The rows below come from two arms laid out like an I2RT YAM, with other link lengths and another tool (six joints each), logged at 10 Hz.
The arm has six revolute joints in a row. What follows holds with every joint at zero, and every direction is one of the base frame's.
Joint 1 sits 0.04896 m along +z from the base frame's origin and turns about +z.
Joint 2 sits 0.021 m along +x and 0.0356 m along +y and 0.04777 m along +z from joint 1 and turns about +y.
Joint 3 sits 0.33 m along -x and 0.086 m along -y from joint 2 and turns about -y.
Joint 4 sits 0.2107 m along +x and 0.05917 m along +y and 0.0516 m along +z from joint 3 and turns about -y.
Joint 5 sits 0.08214 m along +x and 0.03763 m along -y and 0.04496 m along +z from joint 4 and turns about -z.
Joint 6 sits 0.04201 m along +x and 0.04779 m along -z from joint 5 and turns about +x.
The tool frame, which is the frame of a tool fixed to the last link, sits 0.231 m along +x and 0.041 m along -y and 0.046 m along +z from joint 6; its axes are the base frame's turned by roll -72.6, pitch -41 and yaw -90 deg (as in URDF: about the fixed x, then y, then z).
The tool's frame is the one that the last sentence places.
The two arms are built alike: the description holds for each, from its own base.
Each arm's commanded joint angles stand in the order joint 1, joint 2, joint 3, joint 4, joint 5, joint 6.
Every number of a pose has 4 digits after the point.
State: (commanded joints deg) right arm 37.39 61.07 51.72 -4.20 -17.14 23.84; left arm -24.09 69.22 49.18 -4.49 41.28 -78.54
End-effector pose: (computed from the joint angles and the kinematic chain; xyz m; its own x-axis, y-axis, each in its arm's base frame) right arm 0.3449 0.2610 0.3400 0.8269 -0.5172 0.2209 0.2249 -0.0558 -0.9728; left arm 0.3116 -0.3378 0.2944 0.7511 0.0700 0.6564 -0.4251 -0.7094 0.5621
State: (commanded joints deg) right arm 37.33 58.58 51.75 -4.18 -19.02 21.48; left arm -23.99 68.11 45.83 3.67 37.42 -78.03
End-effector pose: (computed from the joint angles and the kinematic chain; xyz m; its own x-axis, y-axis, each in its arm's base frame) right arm 0.3296 0.2615 0.3606 0.8308 -0.4870 0.2693 0.2889 -0.0362 -0.9567; left arm 0.3271 -0.3270 0.3127 0.6669 0.1250 0.7345 -0.4416 -0.7277 0.5249
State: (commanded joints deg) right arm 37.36 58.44 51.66 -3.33 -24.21 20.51; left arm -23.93 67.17 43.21 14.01 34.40 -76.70
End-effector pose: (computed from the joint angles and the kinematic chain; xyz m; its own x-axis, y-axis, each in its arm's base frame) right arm 0.3105 0.2791 0.3677 0.8679 -0.4123 0.2772 0.3063 0.0049 -0.9519; left arm 0.3371 -0.3180 0.3528 0.5318 0.1836 0.8267 -0.4888 -0.7306 0.4767
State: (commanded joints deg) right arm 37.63 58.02 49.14 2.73 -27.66 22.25; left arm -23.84 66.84 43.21 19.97 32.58 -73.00
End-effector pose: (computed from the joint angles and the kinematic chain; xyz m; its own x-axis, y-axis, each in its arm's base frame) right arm 0.2969 0.2906 0.3817 0.8855 -0.3764 0.2725 0.3251 0.0829 -0.9420; left arm 0.3394 -0.3128 0.3917 0.3918 0.2016 0.8977 -0.5378 -0.7415 0.4012
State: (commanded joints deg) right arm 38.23 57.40 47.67 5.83 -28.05 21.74; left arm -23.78 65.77 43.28 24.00 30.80 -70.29
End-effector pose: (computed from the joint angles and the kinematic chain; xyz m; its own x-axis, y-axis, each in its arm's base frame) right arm 0.2902 0.2934 0.3909 0.8811 -0.3665 0.2989 0.3596 0.1087 -0.9268; left arm 0.3359 -0.3047 0.4247 0.2734 0.2204 0.9363 -0.5595 -0.7553 0.3411
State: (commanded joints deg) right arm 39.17 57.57 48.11 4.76 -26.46 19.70; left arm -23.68 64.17 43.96 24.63 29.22 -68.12
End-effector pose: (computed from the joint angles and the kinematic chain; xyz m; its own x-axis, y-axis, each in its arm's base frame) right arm 0.2914 0.2946 0.3894 0.8707 -0.3665 0.3280 0.3816 0.0825 -0.9207; left arm 0.3305 -0.2959 0.4473 0.1941 0.2270 0.9543 -0.5603 -0.7729 0.2978
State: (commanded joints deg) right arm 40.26 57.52 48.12 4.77 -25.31 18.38; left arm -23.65 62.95 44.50 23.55 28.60 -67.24
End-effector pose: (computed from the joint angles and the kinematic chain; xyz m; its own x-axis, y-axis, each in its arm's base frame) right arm 0.2896 0.2971 0.3910 0.8631 -0.3625 0.3515 0.4025 0.0736 -0.9124; left arm 0.3261 -0.2915 0.4552 0.1696 0.2257 0.9593 -0.5572 -0.7809 0.2823
